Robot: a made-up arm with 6 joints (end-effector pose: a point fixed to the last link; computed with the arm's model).
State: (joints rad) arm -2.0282 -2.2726 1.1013 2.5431 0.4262 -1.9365
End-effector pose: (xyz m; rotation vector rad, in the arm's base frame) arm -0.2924 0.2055 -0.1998 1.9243 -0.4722 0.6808
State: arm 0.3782 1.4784 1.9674 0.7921 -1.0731 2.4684
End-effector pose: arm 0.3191 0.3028 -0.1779 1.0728 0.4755 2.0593
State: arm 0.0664 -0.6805 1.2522 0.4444 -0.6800 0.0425
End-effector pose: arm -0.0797 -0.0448 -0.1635 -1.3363 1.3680 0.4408
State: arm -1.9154 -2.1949 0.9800 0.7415 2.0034 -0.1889
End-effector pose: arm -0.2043 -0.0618 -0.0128 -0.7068 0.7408 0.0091
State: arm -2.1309 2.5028 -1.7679 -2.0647 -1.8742 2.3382
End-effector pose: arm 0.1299 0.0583 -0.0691 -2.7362 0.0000 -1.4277
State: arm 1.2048 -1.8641 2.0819 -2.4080 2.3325 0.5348
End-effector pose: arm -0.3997 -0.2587 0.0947 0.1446 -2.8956 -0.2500
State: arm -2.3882 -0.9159 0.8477 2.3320 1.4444 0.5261
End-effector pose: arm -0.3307 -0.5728 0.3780 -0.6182 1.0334 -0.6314
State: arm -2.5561 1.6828 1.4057 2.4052 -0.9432 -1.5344
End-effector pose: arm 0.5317 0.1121 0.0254 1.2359 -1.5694 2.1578
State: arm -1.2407 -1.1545 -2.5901 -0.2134 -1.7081 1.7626
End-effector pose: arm -0.4177 -0.0418 -0.0877 0.5808 2.2070 -0.9409
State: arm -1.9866 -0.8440 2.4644 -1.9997 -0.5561 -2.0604
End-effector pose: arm -0.1104 -0.2096 0.1924 2.1360 -1.3074 -0.1771
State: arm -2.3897 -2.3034 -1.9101 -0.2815 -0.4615 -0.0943
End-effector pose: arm -0.1299 -0.0395 -0.5072 0.3505 -1.0908 -1.9394
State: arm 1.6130 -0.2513 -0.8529 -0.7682 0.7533 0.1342
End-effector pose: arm -0.3091 0.5249 0.3049 1.7734 0.8851 -1.0130
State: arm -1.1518 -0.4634 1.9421 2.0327 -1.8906 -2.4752
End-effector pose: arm 0.0123 -0.1907 -0.1527 -1.1928 -1.2158 2.5362
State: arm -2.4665 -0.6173 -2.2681 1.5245 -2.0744 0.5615
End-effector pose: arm 0.0082 -0.5275 0.3522 -1.7082 1.1925 -0.1810
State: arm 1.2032 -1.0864 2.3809 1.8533 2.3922 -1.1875
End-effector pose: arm -0.1916 0.4713 0.1386 -1.7754 0.8765 -2.1027
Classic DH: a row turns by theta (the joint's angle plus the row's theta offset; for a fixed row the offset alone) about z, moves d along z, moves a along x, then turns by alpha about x. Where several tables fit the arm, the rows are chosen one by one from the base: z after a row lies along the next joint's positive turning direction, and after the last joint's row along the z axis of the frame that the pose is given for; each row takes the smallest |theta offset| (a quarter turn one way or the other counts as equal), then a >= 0, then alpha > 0; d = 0 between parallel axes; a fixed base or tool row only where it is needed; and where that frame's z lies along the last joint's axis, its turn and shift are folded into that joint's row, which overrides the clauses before.
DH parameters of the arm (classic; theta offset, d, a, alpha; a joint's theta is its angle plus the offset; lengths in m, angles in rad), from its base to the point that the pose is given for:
base (fixed): 1.5708 0.0375 0 1.5708
joint 1: -1.5708 0.065 0.08 1.5708
joint 2: 0 -0.1754 0.3626 1.5708
joint 3: -1.5708 0.0134 0.0716 1.5708
joint 4: 1.5708 -0.0974 0.1104 -1.5708
joint 5: 0 0.0973 0.0141 -1.5708
joint 6: 1.4192 0 -0.1781 3.1416
tool (fixed): -1.7224 -0.083 0 0

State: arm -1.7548 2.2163 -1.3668 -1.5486 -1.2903 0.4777
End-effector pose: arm 0.3184 -0.2922 -0.1951 -0.7631 0.9336 0.0844
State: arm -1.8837 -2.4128 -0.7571 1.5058 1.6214 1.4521
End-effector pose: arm -0.3882 0.0984 -0.4136 0.0780 -1.3050 -1.9749
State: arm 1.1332 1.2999 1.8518 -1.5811 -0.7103 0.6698
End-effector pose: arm 0.6118 0.4562 -0.1784 -0.6584 0.3317 2.7392
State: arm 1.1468 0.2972 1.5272 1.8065 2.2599 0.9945
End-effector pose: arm 0.3996 0.5018 -0.1619 1.7970 -0.6092 0.3912
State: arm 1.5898 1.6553 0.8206 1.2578 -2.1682 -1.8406
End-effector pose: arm 0.4148 0.1231 -0.0382 1.5107 0.5718 1.3821
